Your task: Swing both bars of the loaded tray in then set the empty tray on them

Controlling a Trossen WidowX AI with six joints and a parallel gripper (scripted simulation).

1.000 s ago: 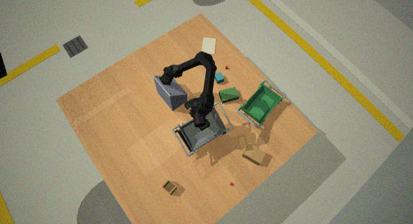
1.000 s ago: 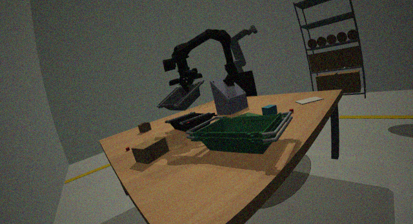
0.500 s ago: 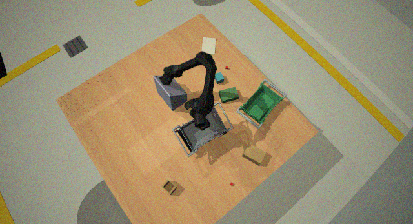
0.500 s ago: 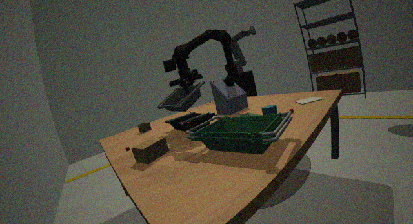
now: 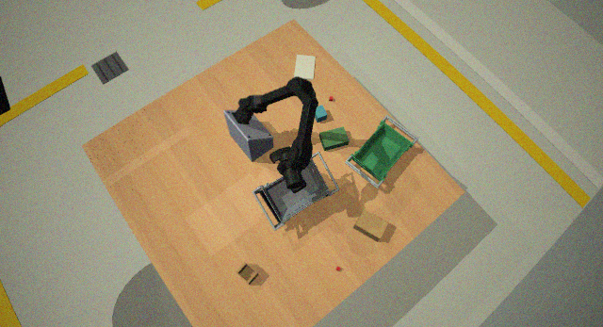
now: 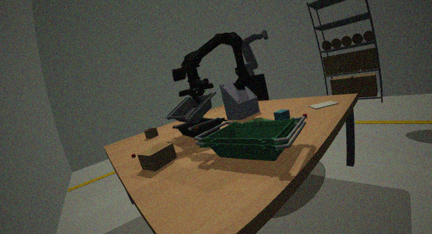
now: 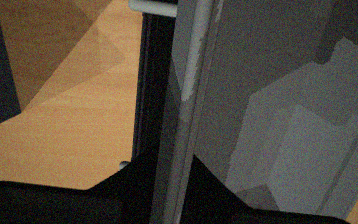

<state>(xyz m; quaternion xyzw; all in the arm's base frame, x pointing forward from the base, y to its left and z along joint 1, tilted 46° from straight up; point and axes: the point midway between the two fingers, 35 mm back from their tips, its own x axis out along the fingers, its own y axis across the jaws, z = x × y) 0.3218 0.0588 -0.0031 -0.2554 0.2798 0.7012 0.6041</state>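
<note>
Now: the grey plastic tray 70 mm ahead of my gripper tip. The rest, counted from my gripper tip: teal cube (330 mm to the left, 240 mm behind, 120 mm below); small brown box (340 mm to the right, 230 mm ahead, 130 mm below); green block (320 mm to the left, 120 mm below, 90 mm behind).
</note>
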